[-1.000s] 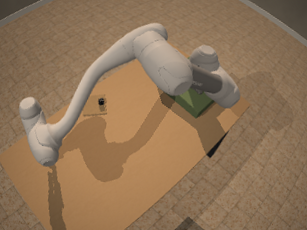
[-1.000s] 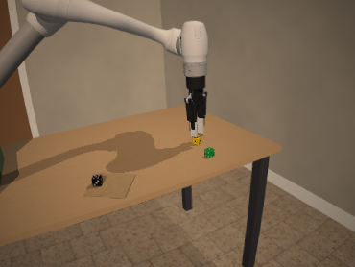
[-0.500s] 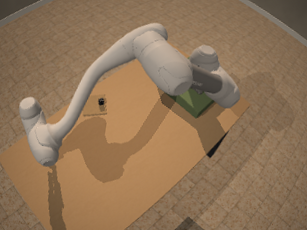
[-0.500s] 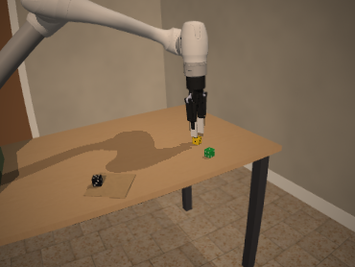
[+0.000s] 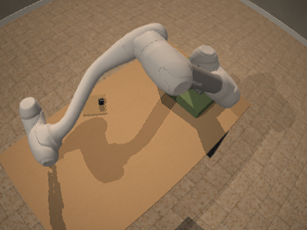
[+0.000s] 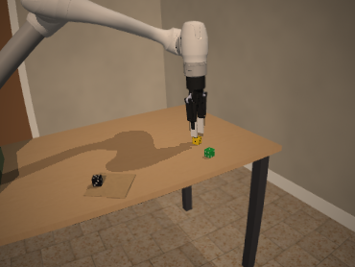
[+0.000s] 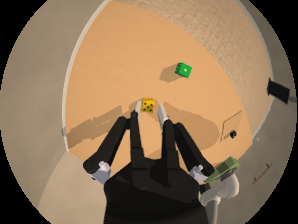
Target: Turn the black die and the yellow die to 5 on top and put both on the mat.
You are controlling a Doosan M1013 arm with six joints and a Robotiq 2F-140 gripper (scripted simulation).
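Right now the yellow die is 60 mm below my hand and 10 mm to the left of it. The rest, counted from my hand: black die 460 mm behind, 60 mm below, 10 mm to the right; mat 430 mm behind, 70 mm below, 40 mm to the right; green die 120 mm to the right, 60 mm below, 50 mm behind.
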